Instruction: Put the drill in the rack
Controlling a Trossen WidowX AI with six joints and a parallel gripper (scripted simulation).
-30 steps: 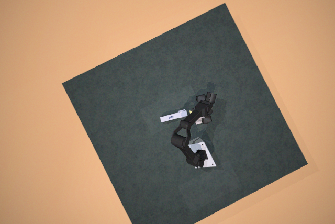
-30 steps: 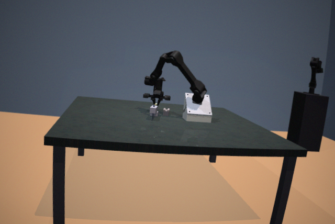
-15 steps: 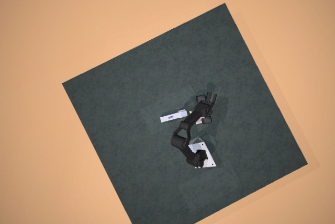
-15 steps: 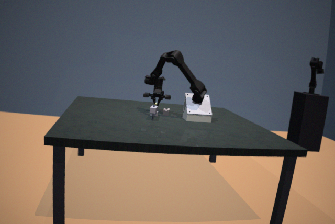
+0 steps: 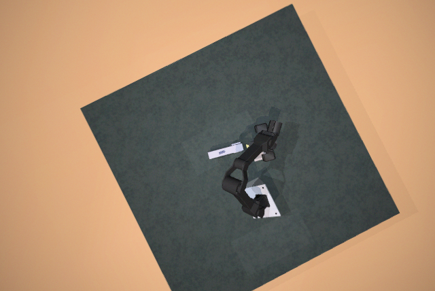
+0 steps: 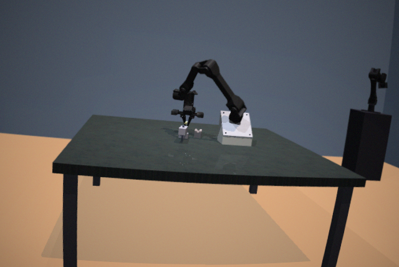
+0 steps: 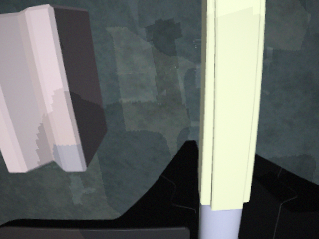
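Right now the drill is 4 cm to the left of my gripper tip and 4 cm above it. From my gripper tip the other things lie so: rack 7 cm behind, 3 cm to the left, 2 cm below; then housing 2 cm ahead, 19 cm to the left, 1 cm above.
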